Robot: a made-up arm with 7 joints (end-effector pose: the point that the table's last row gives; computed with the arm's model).
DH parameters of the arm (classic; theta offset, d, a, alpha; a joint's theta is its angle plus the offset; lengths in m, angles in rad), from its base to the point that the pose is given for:
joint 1: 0 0.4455 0 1.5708
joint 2: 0 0.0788 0 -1.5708
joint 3: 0 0.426 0.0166 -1.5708
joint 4: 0 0.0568 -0.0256 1.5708
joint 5: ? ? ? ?
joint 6: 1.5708 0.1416 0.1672 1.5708
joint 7: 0 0.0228 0 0
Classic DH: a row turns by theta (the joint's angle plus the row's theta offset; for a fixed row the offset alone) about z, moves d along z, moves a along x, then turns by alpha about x.
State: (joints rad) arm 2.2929 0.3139 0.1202 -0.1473 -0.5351 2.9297 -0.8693
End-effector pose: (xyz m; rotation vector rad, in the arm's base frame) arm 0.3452 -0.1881 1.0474 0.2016 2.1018 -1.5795
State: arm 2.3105 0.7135 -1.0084 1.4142 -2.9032 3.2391 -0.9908
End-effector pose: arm 0.2254 0.0666 1.0458 -2.3591 0.9795 1.2331
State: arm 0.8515 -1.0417 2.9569 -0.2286 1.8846 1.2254 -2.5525
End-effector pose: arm 0.5593 0.5952 0.9703 -0.7534 1.1059 -0.2403
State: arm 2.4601 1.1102 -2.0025 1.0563 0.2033 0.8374 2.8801
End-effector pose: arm 0.9427 -0.1763 0.5418 0.1299 2.1683 1.2851
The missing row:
joint 5: 0 0.4439 0 1.5708
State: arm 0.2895 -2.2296 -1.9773 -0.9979 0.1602 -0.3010 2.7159
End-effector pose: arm 0.4423 0.5088 -0.1362 2.1067 -1.0747 1.7949
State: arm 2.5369 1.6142 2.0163 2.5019 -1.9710 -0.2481 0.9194
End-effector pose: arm -0.1756 -0.3250 0.1709 0.3887 0.8262 -1.9294
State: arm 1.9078 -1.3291 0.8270 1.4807 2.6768 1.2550 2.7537
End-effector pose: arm -0.4985 0.2061 0.2396 -0.4160 -1.9604 -0.0083
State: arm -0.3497 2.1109 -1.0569 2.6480 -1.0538 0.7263 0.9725
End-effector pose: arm -0.2969 -0.3709 0.6907 -1.2118 1.6974 -1.8123
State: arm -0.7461 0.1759 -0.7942 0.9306 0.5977 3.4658 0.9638
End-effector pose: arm -0.1569 -0.2821 0.9951 -1.3427 1.0246 2.1766
